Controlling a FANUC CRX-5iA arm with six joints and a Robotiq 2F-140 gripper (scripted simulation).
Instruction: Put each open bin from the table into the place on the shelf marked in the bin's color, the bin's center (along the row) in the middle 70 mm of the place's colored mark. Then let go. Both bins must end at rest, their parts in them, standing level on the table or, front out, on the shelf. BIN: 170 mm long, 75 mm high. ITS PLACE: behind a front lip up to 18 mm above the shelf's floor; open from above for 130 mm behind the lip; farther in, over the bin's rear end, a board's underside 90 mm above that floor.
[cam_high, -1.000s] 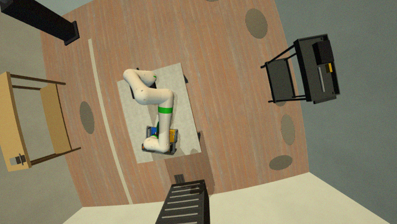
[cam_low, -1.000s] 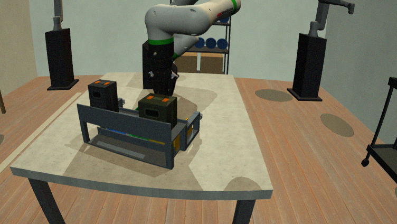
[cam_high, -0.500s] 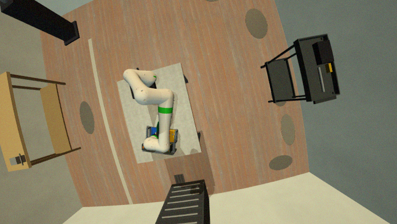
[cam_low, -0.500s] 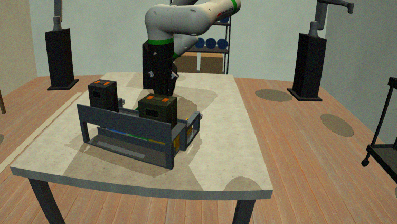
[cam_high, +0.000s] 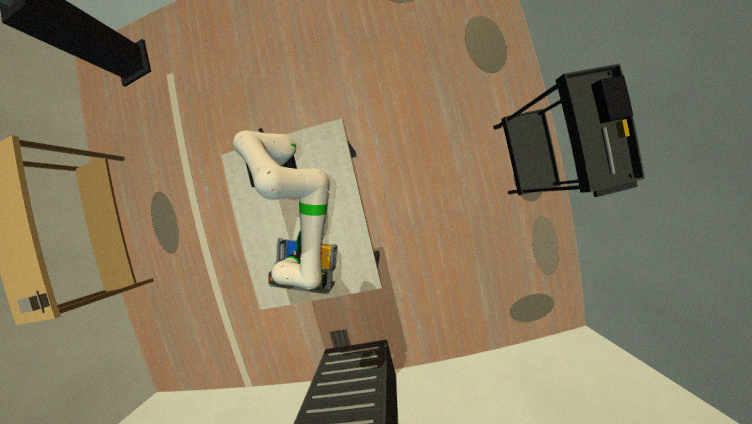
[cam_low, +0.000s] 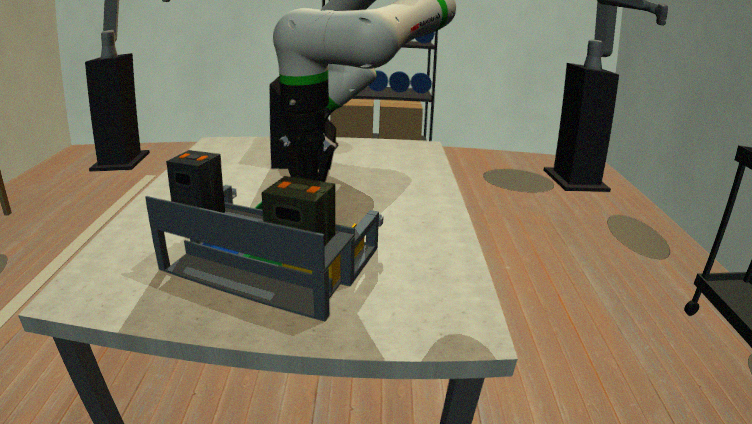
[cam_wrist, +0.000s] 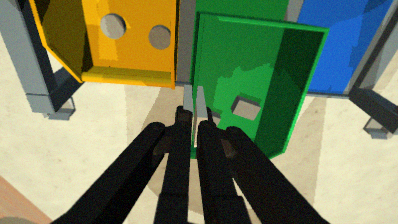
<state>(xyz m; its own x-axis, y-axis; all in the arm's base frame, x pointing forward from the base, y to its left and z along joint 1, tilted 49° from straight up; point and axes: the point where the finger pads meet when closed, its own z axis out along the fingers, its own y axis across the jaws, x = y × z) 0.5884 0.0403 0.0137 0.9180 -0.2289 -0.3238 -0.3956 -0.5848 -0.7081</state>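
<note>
The green bin lies 40 mm to the right of my hand, 40 mm below it and 30 mm behind it. The rest, counted from my hand: yellow bin (100 mm ahead, 50 mm below, 30 mm to the left).
</note>
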